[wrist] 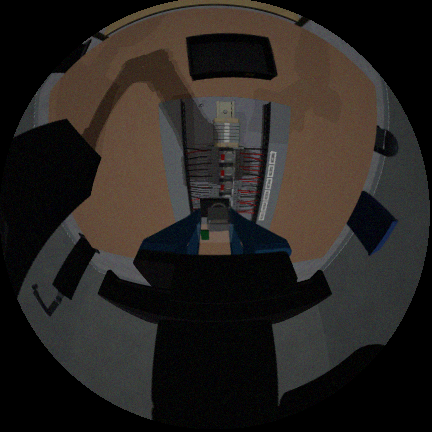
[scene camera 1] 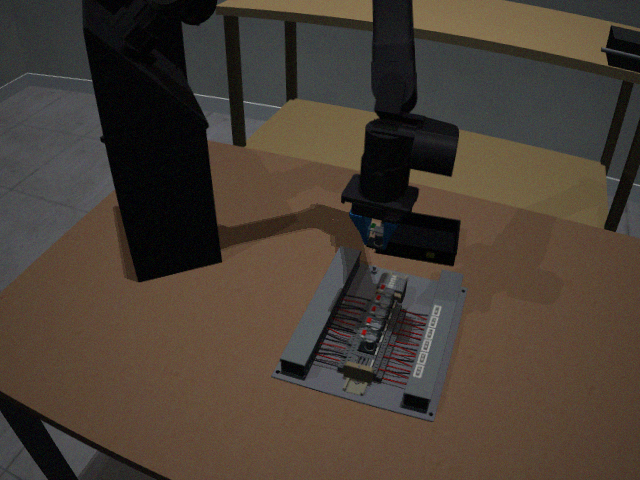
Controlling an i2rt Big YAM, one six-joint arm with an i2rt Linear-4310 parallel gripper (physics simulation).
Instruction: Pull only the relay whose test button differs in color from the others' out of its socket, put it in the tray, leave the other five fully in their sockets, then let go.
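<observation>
My gripper has blue fingers and is shut on a relay with a green test button. It holds the relay in the air, well above the board; in the scene view they overlap the left end of the black tray. In the wrist view the tray lies ahead, past the board's far end. Several relays with red buttons, such as one relay near the row's front and another relay, stand in their row. A bare socket shows at the row's near end; the fingers hide it in the wrist view.
The grey board lies on the wooden table. A wire duct runs left of the relays and a labelled duct right. Terminal blocks stand at the far end. A black pedestal stands at the left.
</observation>
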